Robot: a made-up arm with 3 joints.
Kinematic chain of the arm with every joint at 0, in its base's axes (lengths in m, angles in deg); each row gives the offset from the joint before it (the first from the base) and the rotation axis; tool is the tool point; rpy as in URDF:
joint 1: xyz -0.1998 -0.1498 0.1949 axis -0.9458 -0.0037 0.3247
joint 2: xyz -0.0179 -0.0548 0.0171 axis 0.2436 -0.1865 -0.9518
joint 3: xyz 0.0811 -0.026 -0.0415 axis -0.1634 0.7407 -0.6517
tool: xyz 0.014 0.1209 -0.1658 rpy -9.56 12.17 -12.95
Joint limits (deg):
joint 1: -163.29..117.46
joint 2: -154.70..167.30
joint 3: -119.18..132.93
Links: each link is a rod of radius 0.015 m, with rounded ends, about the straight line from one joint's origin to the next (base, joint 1, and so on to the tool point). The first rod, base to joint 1, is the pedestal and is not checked.
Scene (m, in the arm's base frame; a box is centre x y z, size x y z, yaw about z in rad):
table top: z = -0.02
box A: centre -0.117 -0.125 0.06 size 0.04 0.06 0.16 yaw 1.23
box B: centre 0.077 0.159 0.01 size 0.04 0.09 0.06 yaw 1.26
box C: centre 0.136 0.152 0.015 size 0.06 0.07 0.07 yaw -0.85
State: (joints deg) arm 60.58 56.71 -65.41
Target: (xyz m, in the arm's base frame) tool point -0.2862 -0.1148 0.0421
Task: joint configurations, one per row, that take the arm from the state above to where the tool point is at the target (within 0.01 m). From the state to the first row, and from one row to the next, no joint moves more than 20 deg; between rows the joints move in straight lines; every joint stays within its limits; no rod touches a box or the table.
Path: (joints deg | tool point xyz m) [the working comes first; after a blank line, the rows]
Joints at the target: 16.39 -42.85 -115.85
Straight joint move there: touches box A.

1: 74.66 40.47 -66.24 | -0.0124 -0.1833 0.1161
2: 88.73 24.24 -67.08 | -0.0442 -0.2079 0.0916
3: 93.87 8.27 -73.73 | -0.0868 -0.2375 0.0770
4: 99.02 -7.69 -80.38 | -0.1316 -0.2732 0.0834
5: 104.16 -23.66 -87.03 | -0.1746 -0.3069 0.1122
6: 109.31 -39.63 -93.68 | -0.2118 -0.3306 0.1608
7: 90.73 -40.27 -98.11 | -0.2355 -0.3088 0.1115
8: 72.14 -40.92 -102.55 | -0.2559 -0.2716 0.0720
9: 53.56 -41.56 -106.98 | -0.2716 -0.2233 0.0461
10: 34.97 -42.21 -111.41 | -0.2817 -0.1692 0.0360
11: 16.39 -42.85 -115.85 | -0.2862 -0.1148 0.0421

